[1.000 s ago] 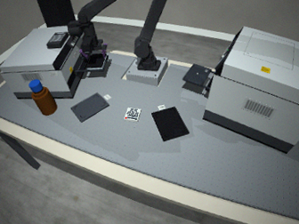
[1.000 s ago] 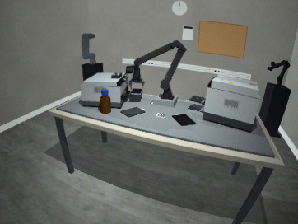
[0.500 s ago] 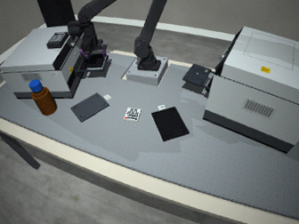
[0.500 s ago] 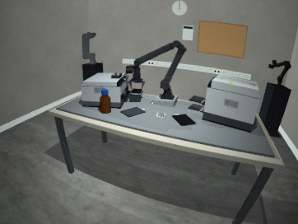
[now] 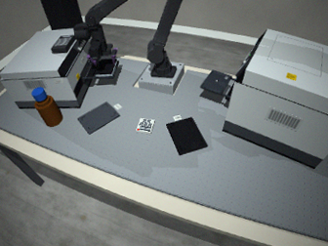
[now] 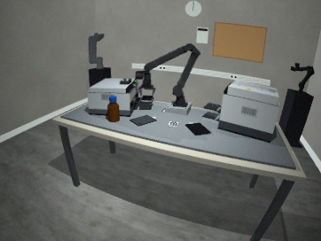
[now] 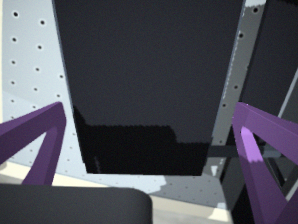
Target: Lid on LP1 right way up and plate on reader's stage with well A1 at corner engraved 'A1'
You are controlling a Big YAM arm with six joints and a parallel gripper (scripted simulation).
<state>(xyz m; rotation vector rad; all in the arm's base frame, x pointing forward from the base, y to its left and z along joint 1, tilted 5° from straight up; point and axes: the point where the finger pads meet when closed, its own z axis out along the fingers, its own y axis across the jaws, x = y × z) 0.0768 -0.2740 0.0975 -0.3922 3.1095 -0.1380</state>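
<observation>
Now: hand 20 mm above the lidded plate. The rest, counted from my hand: label 170 mm ahead, 120 mm to the left, 120 mm below; white multi-well plate 30 mm below; LP1 pad 250 mm ahead, 60 mm to the left, 110 mm below.
</observation>
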